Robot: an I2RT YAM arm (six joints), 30 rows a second.
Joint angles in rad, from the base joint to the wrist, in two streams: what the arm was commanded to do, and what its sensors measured. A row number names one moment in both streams.
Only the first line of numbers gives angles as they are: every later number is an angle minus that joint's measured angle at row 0.
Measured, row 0:
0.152, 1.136, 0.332, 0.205, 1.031, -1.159
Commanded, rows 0 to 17:
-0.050, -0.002, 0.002, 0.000, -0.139, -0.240
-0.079, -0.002, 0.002, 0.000, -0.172, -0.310
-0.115, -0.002, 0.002, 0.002, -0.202, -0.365
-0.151, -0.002, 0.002, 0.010, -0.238, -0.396
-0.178, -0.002, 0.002, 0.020, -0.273, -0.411
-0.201, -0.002, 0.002, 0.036, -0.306, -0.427
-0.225, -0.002, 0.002, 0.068, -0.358, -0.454
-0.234, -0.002, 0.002, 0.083, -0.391, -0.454
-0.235, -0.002, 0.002, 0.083, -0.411, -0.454
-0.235, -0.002, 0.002, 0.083, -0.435, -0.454
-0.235, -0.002, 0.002, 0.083, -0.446, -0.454
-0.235, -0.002, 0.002, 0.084, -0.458, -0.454
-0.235, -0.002, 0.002, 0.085, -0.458, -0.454
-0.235, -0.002, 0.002, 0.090, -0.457, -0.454
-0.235, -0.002, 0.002, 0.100, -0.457, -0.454
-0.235, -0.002, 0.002, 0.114, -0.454, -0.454
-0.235, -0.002, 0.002, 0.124, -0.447, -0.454
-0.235, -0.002, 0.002, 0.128, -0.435, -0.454
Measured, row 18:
-0.231, 0.000, 0.000, 0.115, -0.438, -0.458
